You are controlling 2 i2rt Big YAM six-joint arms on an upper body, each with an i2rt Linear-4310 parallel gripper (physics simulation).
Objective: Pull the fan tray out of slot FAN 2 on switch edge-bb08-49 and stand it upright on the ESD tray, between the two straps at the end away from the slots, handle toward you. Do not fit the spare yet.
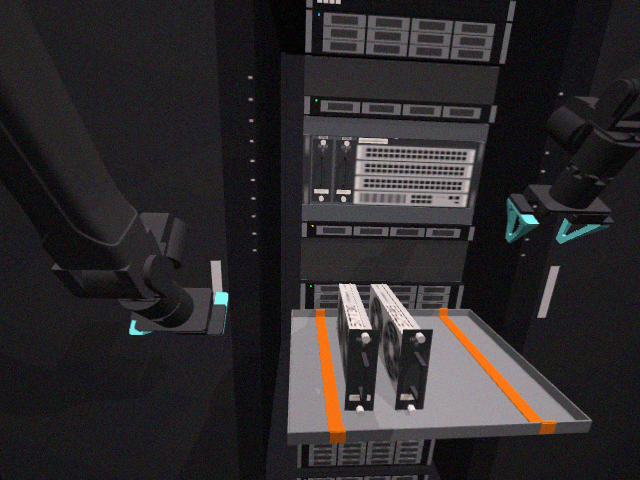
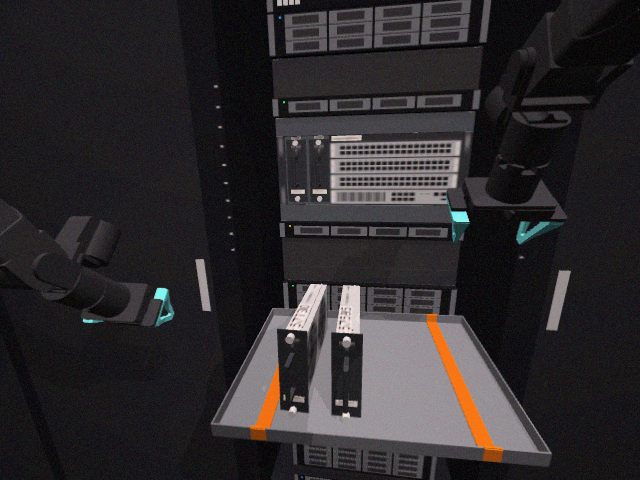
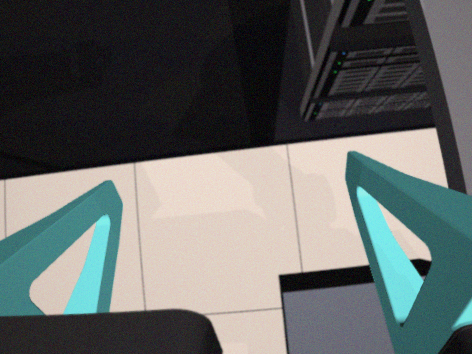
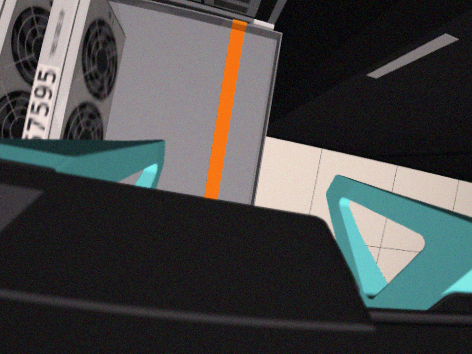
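The switch holds two dark upright fan trays, a left one and a right one; their slot labels are too small to read. The grey ESD tray has a left orange strap and a right one. My left gripper is open and empty, left of the ESD tray. My right gripper is open and empty, right of the switch and above the tray's height.
Two fan units, a left one and a right one, stand upright side by side on the tray between the straps, towards the left strap, handles to the front. Other rack servers sit above and below the switch.
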